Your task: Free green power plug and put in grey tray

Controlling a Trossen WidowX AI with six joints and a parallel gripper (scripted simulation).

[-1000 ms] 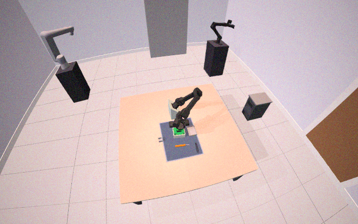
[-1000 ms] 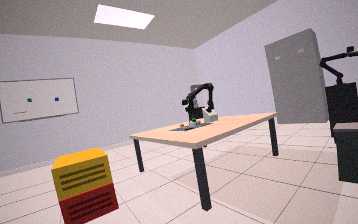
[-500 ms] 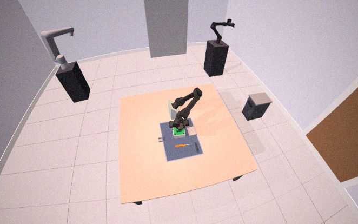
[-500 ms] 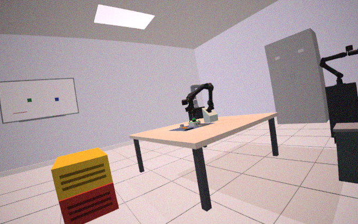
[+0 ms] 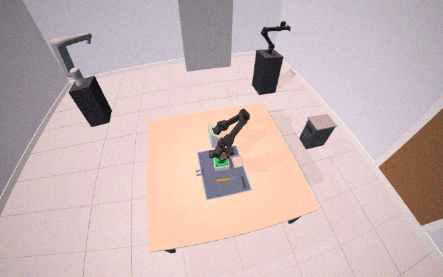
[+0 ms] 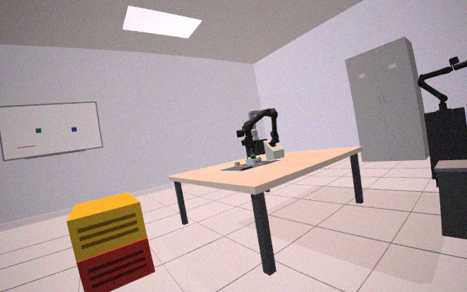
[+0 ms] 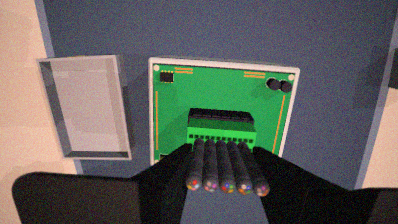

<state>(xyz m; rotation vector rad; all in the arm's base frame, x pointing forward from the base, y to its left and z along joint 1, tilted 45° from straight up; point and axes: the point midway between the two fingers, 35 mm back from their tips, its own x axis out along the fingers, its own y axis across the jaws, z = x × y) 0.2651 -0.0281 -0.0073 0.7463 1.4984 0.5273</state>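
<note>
My gripper tip is now 20 mm above the green power plug. Also, from my gripper tip: blue mat: 110 mm below, 50 mm ahead.
</note>
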